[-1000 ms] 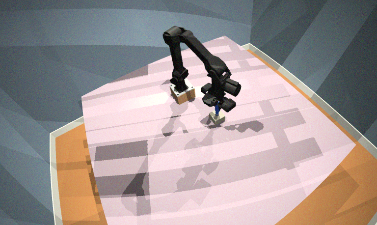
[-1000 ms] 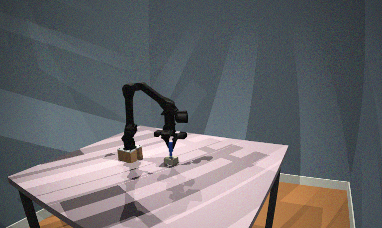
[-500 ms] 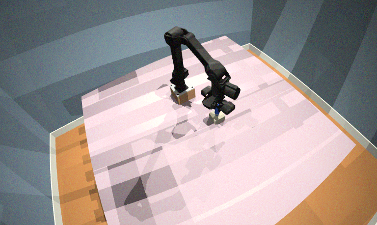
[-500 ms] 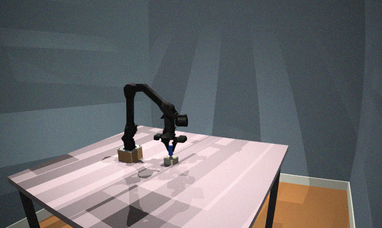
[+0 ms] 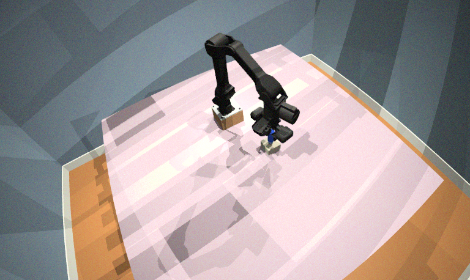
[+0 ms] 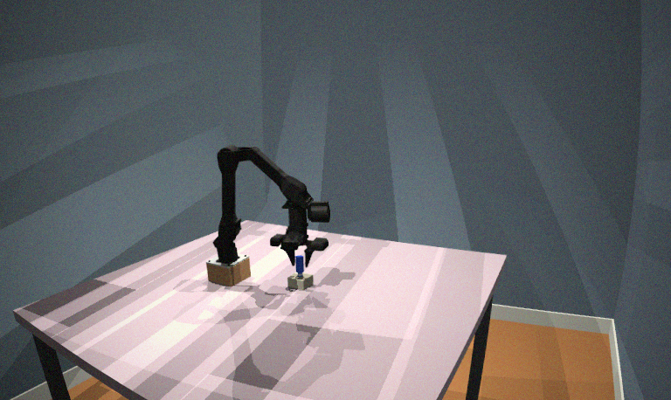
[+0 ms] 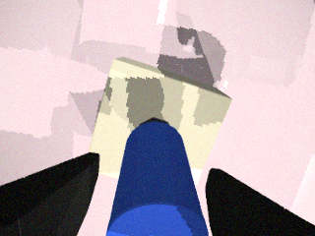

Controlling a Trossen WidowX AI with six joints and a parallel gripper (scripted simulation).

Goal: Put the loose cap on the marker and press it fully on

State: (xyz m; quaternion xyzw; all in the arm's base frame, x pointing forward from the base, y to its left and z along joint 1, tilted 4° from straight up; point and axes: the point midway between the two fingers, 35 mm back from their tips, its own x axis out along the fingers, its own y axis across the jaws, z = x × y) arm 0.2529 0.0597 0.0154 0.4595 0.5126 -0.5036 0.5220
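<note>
My gripper tip is right at the blue marker. Also, from my gripper tip: block: 5 cm below; then blue cap: 1 cm above.
</note>
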